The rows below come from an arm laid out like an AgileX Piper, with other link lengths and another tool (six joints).
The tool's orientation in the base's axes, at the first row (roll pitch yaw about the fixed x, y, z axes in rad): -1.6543 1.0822 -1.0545
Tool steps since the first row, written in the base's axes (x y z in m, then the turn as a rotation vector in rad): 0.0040 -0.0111 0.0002 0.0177 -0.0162 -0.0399; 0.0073 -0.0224 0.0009 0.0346 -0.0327 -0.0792; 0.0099 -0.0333 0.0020 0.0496 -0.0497 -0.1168; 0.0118 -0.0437 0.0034 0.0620 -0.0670 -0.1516; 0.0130 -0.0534 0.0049 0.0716 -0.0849 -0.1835; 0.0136 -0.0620 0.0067 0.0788 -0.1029 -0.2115; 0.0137 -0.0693 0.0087 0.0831 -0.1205 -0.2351; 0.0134 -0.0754 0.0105 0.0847 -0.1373 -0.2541; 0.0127 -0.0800 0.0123 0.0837 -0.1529 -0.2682; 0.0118 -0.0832 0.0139 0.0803 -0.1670 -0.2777; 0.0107 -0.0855 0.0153 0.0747 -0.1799 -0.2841
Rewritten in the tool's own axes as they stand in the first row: 0.0053 -0.0102 -0.0029 0.0459 -0.0020 0.0073; 0.0100 -0.0203 -0.0064 0.0913 -0.0042 0.0136; 0.0141 -0.0301 -0.0104 0.1349 -0.0065 0.0181; 0.0176 -0.0392 -0.0146 0.1756 -0.0090 0.0202; 0.0205 -0.0475 -0.0191 0.2133 -0.0119 0.0194; 0.0225 -0.0549 -0.0234 0.2470 -0.0155 0.0165; 0.0238 -0.0612 -0.0275 0.2760 -0.0194 0.0112; 0.0246 -0.0663 -0.0312 0.3000 -0.0235 0.0039; 0.0247 -0.0701 -0.0344 0.3186 -0.0277 -0.0050; 0.0244 -0.0727 -0.0370 0.3320 -0.0317 -0.0153; 0.0239 -0.0745 -0.0393 0.3416 -0.0352 -0.0269
